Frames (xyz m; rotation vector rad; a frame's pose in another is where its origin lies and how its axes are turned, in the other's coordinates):
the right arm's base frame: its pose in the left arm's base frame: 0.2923 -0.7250 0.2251 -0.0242 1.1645 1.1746
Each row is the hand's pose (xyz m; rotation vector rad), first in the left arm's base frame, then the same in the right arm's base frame.
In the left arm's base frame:
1: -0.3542 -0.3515 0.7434 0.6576 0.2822 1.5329
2: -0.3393 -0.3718 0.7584 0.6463 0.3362 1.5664
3: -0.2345 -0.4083 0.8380 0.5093 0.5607 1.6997
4: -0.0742 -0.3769 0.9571 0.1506 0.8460 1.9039
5: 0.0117 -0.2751 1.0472 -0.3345 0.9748 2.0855
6: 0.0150 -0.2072 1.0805 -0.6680 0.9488 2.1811
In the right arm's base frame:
1: -0.0556 0.9072 0.0014 -0.1719 -0.8766 0.5547
2: -0.0817 0.8952 0.0073 -0.1677 -0.8197 0.5769
3: -0.1725 0.8452 0.0962 -0.2025 -0.5538 0.6185
4: -0.2489 0.8070 0.2794 -0.3636 -0.1315 0.6283
5: -0.2493 0.8389 0.4371 -0.6427 0.2384 0.5915
6: -0.2261 0.8849 0.4925 -0.8674 0.4201 0.5561

